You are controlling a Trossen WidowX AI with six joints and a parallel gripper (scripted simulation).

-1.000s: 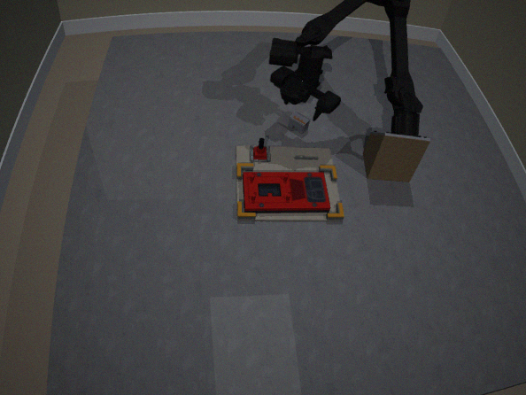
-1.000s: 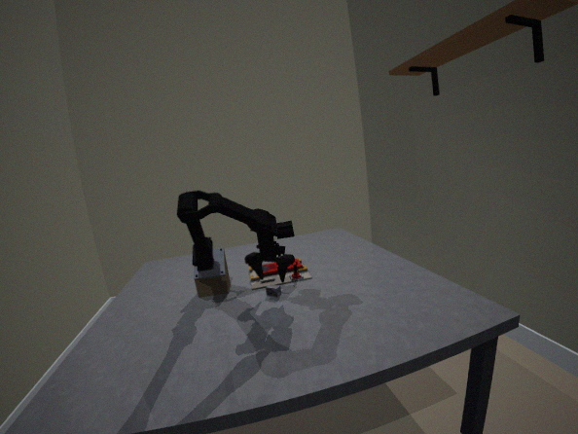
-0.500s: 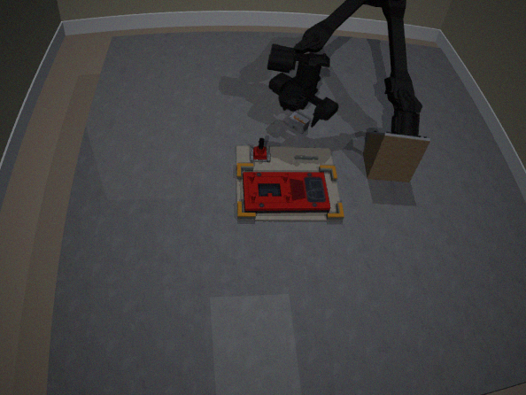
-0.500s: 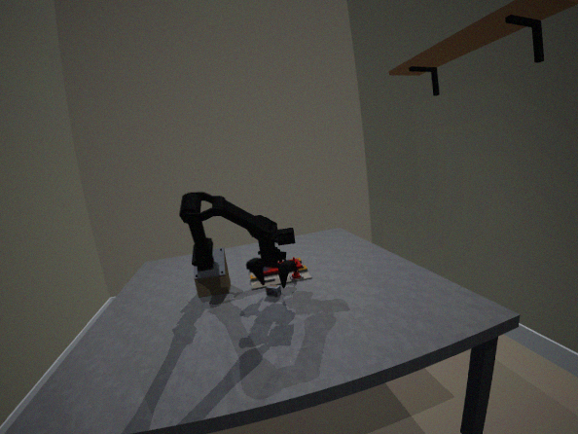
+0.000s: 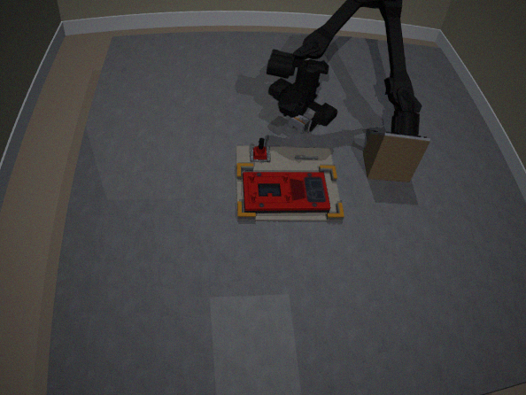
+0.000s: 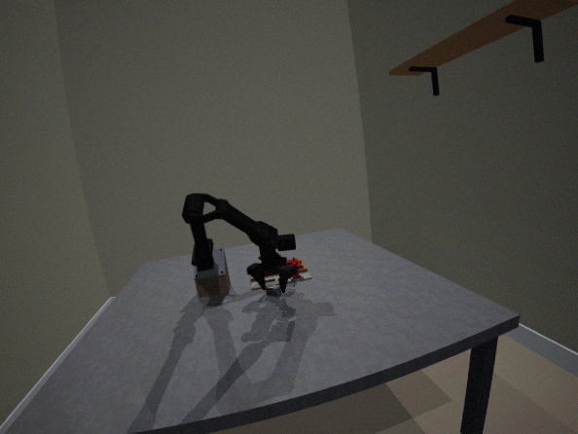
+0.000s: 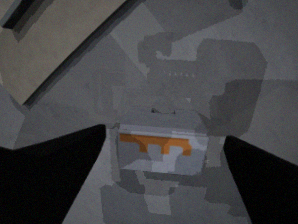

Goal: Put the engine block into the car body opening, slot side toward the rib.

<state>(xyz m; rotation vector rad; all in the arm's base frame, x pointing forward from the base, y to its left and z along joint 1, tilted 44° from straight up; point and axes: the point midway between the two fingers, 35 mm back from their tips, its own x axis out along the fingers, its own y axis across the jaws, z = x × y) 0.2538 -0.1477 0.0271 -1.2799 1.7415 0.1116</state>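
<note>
My gripper tip is right at the engine block.
</note>
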